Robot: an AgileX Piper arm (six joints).
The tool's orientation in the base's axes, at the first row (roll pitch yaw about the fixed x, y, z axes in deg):
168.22, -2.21, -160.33
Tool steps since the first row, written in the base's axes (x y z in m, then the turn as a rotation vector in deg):
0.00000, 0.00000, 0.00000, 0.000, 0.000, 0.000
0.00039, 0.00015, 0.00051, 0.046, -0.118, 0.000
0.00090, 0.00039, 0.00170, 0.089, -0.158, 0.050
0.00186, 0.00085, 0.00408, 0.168, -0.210, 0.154
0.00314, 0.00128, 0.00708, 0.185, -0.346, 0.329
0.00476, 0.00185, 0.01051, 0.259, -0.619, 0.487
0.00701, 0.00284, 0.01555, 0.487, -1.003, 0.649
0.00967, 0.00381, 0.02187, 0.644, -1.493, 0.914
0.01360, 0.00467, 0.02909, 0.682, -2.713, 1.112
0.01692, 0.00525, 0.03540, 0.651, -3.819, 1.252
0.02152, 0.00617, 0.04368, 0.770, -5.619, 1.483
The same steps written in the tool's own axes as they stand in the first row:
0.00000, 0.00000, 0.00000, 0.000, 0.000, 0.000
-0.00040, 0.00012, -0.00051, -0.004, -0.124, -0.026
-0.00091, 0.00042, -0.00169, -0.029, -0.165, -0.087
-0.00188, 0.00102, -0.00403, -0.082, -0.217, -0.206
-0.00311, 0.00162, -0.00702, -0.045, -0.312, -0.403
-0.00470, 0.00232, -0.01045, -0.017, -0.556, -0.615
-0.00695, 0.00354, -0.01543, -0.096, -0.952, -0.866
-0.00954, 0.00487, -0.02172, -0.069, -1.401, -1.229
-0.01325, 0.00587, -0.02904, 0.314, -2.501, -1.646
-0.01632, 0.00663, -0.03545, 0.720, -3.485, -1.978
-0.02064, 0.00768, -0.04386, 1.223, -5.140, -2.540

